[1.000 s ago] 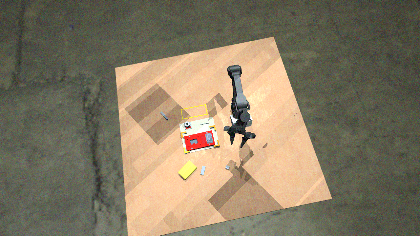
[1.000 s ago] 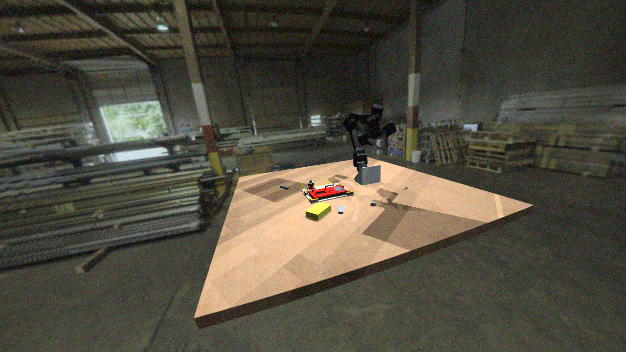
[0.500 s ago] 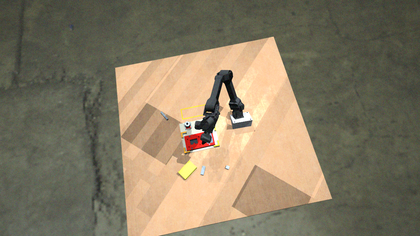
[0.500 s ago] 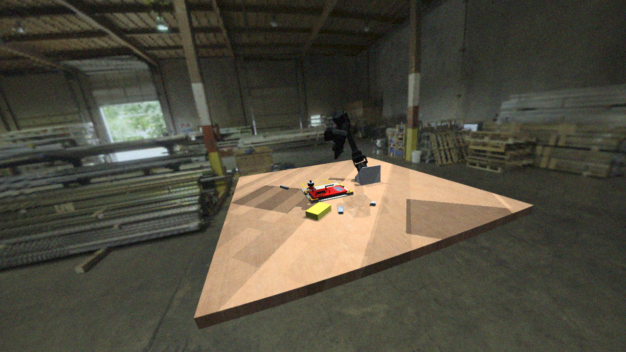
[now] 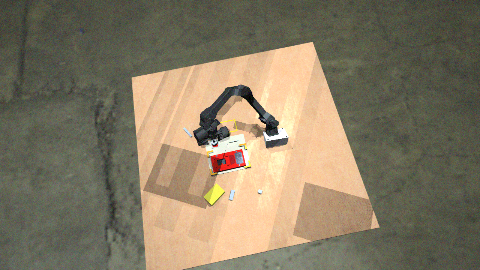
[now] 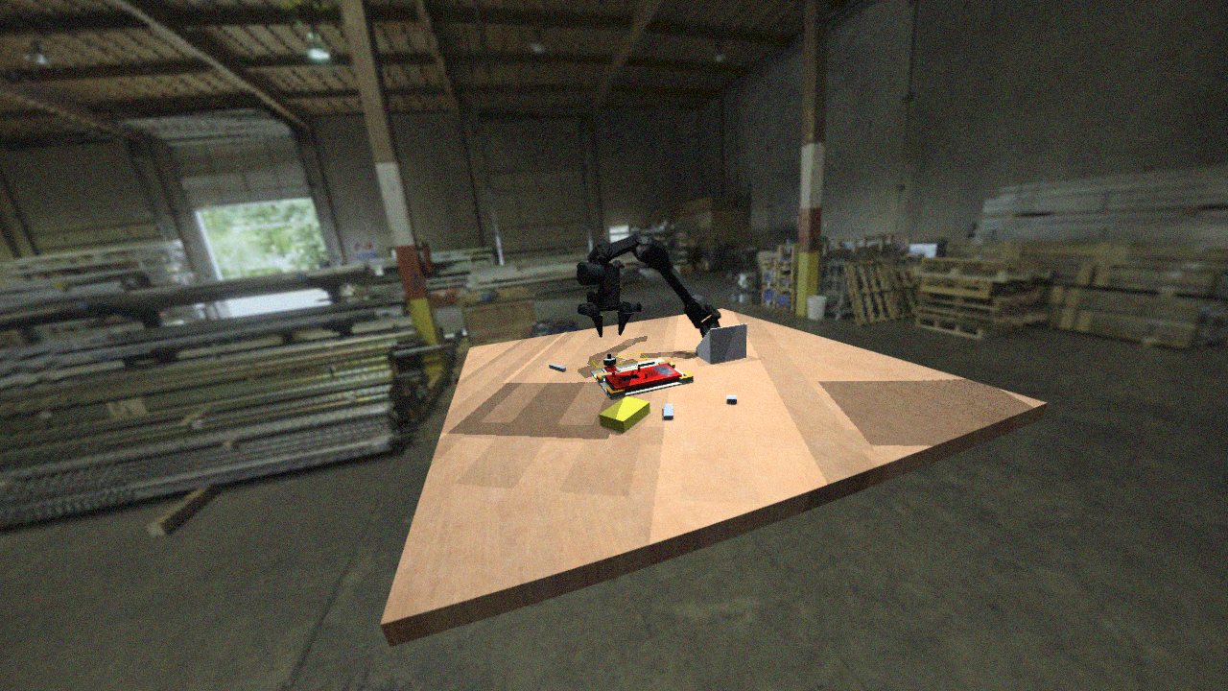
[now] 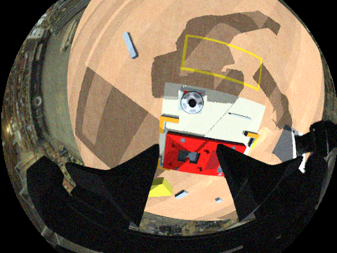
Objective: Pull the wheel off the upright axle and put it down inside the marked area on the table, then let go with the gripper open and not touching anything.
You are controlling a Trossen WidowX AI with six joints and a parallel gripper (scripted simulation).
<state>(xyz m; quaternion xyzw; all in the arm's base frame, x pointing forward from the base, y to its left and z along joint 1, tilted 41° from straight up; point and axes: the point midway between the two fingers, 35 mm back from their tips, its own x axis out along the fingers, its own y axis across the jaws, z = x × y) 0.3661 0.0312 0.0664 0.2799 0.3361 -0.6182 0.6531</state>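
Now: the white board 12 cm below my gripper tip, 6 cm to the left of it and 6 cm behind it. Round my gripper tip: grey bar 16 cm to the right, 15 cm ahead, 12 cm below; then yellow block 28 cm to the left, 11 cm below, 7 cm ahead.
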